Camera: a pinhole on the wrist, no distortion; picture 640 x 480 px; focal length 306.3 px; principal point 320.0 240.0 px. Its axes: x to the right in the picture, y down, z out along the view. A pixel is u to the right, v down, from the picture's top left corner.
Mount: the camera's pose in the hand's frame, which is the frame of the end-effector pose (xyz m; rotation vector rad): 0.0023 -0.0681 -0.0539 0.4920 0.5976 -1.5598
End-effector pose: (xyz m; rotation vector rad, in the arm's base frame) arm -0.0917 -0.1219 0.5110 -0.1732 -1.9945 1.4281
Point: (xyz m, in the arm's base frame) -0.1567 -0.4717 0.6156
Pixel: 229.3 159.9
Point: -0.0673 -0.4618 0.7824
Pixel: 380.5 184.4
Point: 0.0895 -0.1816 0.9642
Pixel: outside the picture
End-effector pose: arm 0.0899 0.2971 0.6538 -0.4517 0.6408 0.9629
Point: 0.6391 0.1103 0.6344
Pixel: 568.9 343.9
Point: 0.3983 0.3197 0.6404
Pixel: 366.2 420.4
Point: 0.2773 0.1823 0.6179
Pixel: 620.5 336.6
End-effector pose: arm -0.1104 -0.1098 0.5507 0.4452 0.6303 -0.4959
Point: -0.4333 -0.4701 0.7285
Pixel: 432.9 51.6
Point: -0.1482 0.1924 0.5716
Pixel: behind the camera
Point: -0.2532 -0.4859 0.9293
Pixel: 252.4 73.1
